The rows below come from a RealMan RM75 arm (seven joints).
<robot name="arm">
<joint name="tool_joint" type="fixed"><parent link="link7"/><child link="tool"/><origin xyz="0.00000 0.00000 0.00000"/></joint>
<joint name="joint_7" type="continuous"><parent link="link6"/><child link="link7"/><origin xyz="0.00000 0.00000 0.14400"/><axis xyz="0 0 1"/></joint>
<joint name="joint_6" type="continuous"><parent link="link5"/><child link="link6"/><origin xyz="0.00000 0.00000 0.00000"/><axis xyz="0 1 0"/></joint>
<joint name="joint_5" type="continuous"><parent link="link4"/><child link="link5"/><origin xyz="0.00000 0.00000 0.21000"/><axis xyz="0 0 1"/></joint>
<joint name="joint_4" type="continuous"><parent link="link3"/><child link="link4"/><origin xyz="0.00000 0.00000 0.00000"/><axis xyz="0 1 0"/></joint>
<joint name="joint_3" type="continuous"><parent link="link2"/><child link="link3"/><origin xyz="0.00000 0.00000 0.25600"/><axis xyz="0 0 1"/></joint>
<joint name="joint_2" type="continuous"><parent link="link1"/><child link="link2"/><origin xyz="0.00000 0.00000 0.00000"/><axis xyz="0 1 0"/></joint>
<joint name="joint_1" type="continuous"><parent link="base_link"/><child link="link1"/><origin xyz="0.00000 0.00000 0.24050"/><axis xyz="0 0 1"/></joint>
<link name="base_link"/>
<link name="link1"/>
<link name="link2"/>
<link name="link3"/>
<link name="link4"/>
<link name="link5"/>
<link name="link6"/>
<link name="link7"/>
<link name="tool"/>
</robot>
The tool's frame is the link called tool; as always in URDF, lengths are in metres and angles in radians. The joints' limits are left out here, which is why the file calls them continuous.
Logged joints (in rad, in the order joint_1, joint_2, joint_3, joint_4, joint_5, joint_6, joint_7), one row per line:
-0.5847 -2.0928 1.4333 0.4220 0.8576 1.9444 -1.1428
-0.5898 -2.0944 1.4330 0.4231 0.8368 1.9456 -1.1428
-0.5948 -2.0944 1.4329 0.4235 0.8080 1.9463 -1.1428
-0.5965 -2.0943 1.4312 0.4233 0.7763 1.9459 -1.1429
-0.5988 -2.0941 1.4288 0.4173 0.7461 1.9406 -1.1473
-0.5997 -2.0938 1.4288 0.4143 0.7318 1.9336 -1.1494
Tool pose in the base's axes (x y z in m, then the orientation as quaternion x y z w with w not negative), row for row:
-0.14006 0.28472 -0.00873 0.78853 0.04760 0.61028 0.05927
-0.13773 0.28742 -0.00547 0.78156 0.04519 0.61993 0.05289
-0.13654 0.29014 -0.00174 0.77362 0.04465 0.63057 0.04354
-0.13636 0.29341 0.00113 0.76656 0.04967 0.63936 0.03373
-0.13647 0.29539 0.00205 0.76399 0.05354 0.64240 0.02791
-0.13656 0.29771 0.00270 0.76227 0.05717 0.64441 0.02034
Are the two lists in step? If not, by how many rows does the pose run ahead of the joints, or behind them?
The pose runs 1 row ahead of the joints: the pose in row i belongs to the joints in row i + 1.
